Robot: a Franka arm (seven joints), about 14 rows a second.
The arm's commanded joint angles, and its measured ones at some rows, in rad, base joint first. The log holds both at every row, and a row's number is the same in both.
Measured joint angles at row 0: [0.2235 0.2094 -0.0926 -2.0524 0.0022 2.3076 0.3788]
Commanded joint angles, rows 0 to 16: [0.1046 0.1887 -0.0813 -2.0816 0.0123 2.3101 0.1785]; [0.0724 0.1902 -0.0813 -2.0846 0.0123 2.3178 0.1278]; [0.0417 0.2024 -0.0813 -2.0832 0.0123 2.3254 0.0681]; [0.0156 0.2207 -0.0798 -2.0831 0.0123 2.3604 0.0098]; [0.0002 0.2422 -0.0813 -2.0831 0.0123 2.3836 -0.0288]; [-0.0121 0.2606 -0.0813 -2.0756 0.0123 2.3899 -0.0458]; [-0.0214 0.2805 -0.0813 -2.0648 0.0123 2.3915 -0.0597]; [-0.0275 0.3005 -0.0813 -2.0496 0.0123 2.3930 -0.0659]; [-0.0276 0.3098 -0.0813 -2.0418 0.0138 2.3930 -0.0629]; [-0.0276 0.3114 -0.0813 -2.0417 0.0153 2.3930 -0.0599]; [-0.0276 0.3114 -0.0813 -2.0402 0.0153 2.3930 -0.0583]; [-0.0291 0.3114 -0.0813 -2.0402 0.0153 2.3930 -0.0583]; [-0.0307 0.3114 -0.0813 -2.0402 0.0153 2.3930 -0.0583]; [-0.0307 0.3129 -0.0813 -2.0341 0.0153 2.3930 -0.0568]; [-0.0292 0.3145 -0.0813 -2.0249 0.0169 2.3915 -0.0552]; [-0.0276 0.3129 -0.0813 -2.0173 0.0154 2.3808 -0.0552]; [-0.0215 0.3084 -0.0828 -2.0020 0.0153 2.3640 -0.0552]
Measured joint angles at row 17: [-0.0116 0.3044 -0.0934 -2.0365 0.0022 2.3846 -0.0351]
